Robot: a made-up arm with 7 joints. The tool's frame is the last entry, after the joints.
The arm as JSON. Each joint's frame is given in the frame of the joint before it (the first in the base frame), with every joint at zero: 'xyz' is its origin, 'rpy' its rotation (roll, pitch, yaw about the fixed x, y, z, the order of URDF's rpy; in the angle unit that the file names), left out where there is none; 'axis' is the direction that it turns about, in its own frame. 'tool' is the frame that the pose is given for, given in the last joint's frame.
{
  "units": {
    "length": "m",
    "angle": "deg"
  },
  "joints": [
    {
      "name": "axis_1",
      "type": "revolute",
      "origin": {
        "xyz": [
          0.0,
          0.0,
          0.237
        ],
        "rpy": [
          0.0,
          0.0,
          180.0
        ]
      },
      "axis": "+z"
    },
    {
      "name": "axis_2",
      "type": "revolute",
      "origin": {
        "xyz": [
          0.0,
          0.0,
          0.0
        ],
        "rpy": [
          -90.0,
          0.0,
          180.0
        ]
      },
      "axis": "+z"
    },
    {
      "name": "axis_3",
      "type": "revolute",
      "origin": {
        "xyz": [
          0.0,
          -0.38,
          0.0
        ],
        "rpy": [
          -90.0,
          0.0,
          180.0
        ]
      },
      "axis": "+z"
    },
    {
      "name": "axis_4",
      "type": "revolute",
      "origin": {
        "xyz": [
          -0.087,
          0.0,
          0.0
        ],
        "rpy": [
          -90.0,
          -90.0,
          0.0
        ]
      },
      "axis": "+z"
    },
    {
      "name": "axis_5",
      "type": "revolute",
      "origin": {
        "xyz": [
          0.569,
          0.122,
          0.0
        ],
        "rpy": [
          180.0,
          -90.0,
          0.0
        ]
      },
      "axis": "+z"
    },
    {
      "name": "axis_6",
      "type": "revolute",
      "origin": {
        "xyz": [
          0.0,
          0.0,
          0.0
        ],
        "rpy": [
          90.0,
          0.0,
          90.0
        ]
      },
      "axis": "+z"
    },
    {
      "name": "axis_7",
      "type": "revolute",
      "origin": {
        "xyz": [
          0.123,
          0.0,
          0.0
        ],
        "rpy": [
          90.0,
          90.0,
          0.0
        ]
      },
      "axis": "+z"
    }
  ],
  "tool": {
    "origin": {
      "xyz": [
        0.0,
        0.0,
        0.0
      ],
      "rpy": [
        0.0,
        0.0,
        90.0
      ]
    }
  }
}
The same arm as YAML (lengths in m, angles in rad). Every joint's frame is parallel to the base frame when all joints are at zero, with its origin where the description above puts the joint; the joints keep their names.
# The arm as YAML. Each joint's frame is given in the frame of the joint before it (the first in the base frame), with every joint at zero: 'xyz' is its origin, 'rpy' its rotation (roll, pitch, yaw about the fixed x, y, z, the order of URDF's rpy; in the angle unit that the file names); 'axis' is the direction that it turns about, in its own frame. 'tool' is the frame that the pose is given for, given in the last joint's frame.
units:
  length: m
  angle: rad
joints:
  - name: axis_1
    type: revolute
    origin:
      xyz: [0.0, 0.0, 0.237]
      rpy: [0.0, 0.0, 0.0]
    axis: [0.0, 0.0, 1.0]
  - name: axis_2
    type: revolute
    origin:
      xyz: [0.0, 0.0, 0.0]
      rpy: [0.0, 0.0, 0.0]
    axis: [0.0, 1.0, 0.0]
  - name: axis_3
    type: revolute
    origin:
      xyz: [0.0, 0.0, 0.38]
      rpy: [0.0, 0.0, 0.0]
    axis: [0.0, 0.0, 1.0]
  - name: axis_4
    type: revolute
    origin:
      xyz: [0.087, 0.0, 0.0]
      rpy: [0.0, 0.0, 0.0]
    axis: [0.0, -1.0, 0.0]
  - name: axis_5
    type: revolute
    origin:
      xyz: [-0.122, 0.0, 0.569]
      rpy: [0.0, 0.0, 0.0]
    axis: [0.0, 0.0, 1.0]
  - name: axis_6
    type: revolute
    origin:
      xyz: [0.0, 0.0, 0.0]
      rpy: [0.0, 0.0, 0.0]
    axis: [0.0, -1.0, 0.0]
  - name: axis_7
    type: revolute
    origin:
      xyz: [0.123, 0.0, 0.0]
      rpy: [0.0, 0.0, 0.0]
    axis: [0.0, 0.0, -1.0]
tool:
  origin:
    xyz: [0.0, 0.0, 0.0]
    rpy: [3.1416, 0.0, 0.0]

